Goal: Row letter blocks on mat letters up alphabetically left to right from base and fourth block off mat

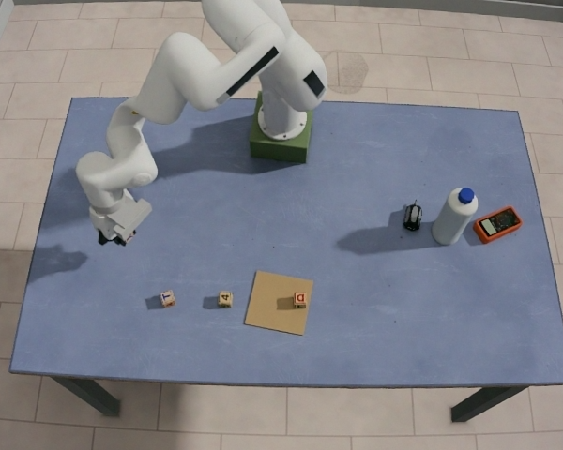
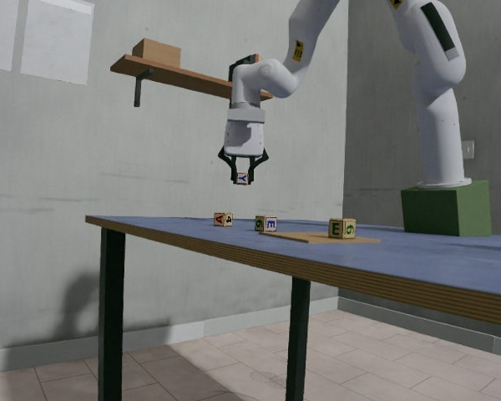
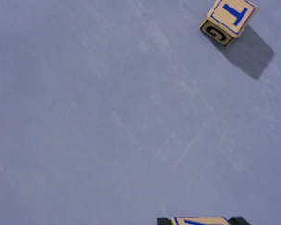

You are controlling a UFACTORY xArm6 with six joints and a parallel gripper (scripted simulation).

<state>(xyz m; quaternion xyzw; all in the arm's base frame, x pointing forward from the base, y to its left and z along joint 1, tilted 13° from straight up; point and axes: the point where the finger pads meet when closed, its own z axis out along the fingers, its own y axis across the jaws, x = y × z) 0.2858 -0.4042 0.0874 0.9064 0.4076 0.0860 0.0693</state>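
The tan mat lies 170 mm ahead of my hand, 350 mm to the left of it and 120 mm below it. Round my hand: black object: 30 mm behind, 720 mm to the left, 100 mm below; wooden block: 170 mm ahead, 400 mm to the left, 100 mm below; orange multimeter: 30 mm ahead, 950 mm to the left, 110 mm below.
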